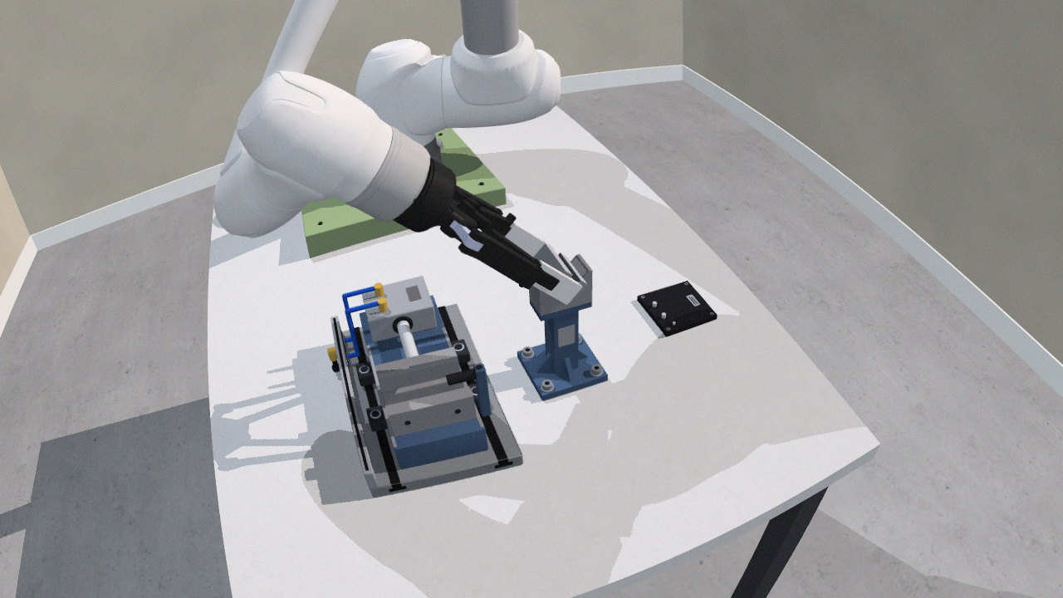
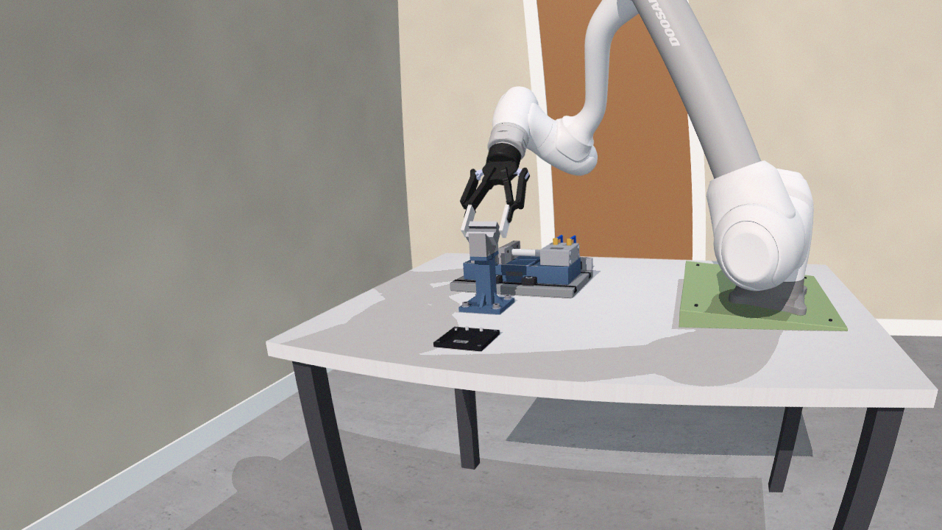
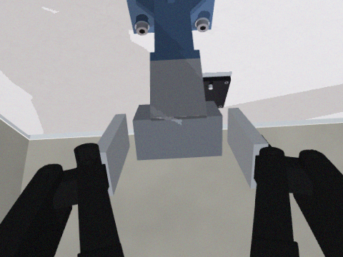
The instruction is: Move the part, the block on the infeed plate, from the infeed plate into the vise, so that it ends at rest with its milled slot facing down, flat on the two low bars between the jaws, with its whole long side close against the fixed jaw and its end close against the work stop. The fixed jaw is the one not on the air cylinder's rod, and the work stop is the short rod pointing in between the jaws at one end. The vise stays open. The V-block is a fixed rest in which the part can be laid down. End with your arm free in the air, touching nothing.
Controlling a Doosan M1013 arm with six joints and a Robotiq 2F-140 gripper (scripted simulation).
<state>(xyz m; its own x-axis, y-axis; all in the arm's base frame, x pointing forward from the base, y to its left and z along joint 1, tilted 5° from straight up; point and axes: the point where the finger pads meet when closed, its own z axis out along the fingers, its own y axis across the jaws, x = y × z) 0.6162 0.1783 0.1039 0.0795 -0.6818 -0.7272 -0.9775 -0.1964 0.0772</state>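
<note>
Now: hand 2 cm to the right of the part and 1 cm above it. Also, from my hand: blue work stop post 7 cm ahead, 9 cm to the right, 12 cm below; then blue v-block stand 2 cm to the left, 12 cm below; then work stop 8 cm ahead, 11 cm to the right, 8 cm below.
</note>
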